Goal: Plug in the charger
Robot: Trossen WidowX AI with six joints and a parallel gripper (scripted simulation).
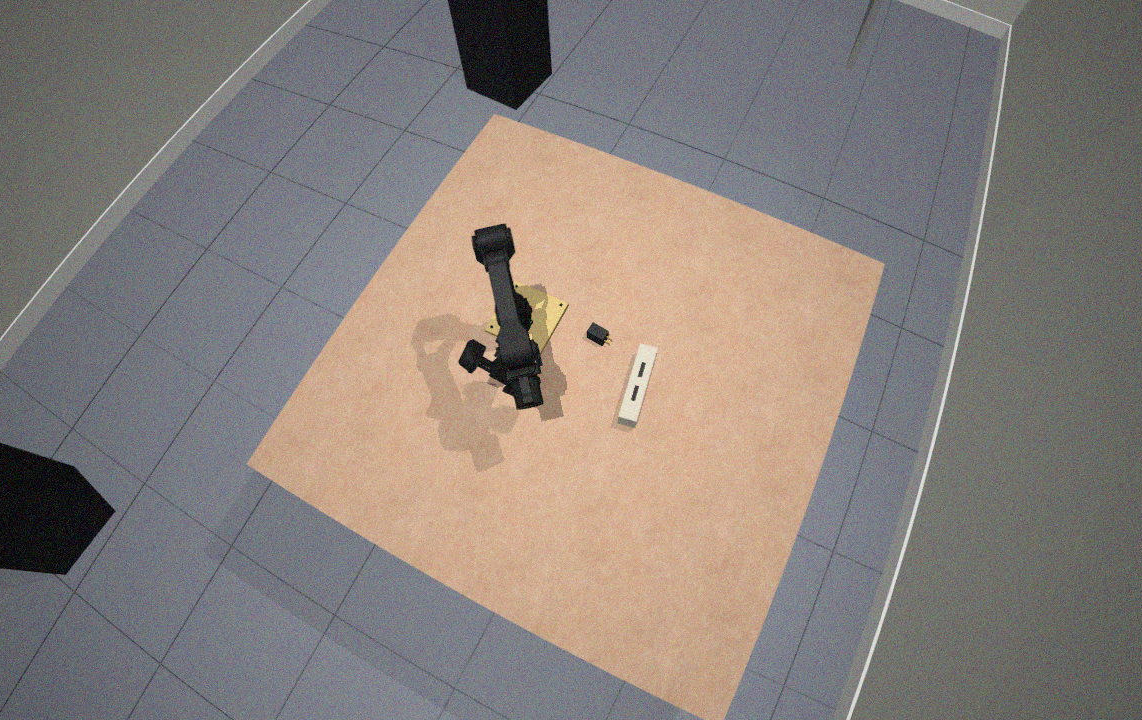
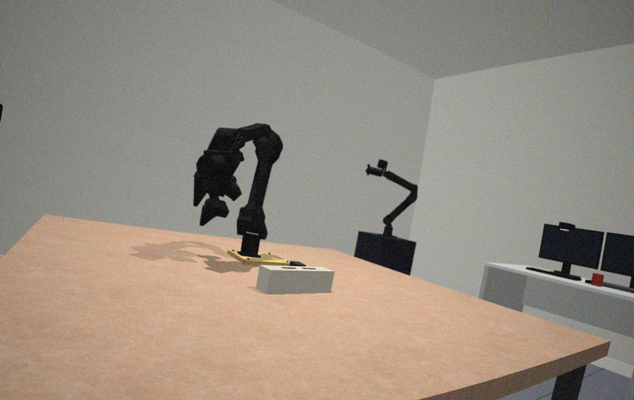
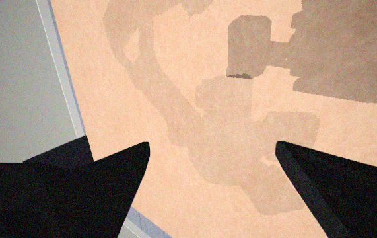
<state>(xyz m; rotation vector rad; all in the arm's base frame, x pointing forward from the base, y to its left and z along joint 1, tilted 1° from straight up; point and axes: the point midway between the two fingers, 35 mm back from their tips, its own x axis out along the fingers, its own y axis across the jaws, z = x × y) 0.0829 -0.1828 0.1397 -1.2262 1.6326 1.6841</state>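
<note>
Right now my gripper tip is 28 cm to the right of the charger, 15 cm short of it and 10 cm above it.
</note>
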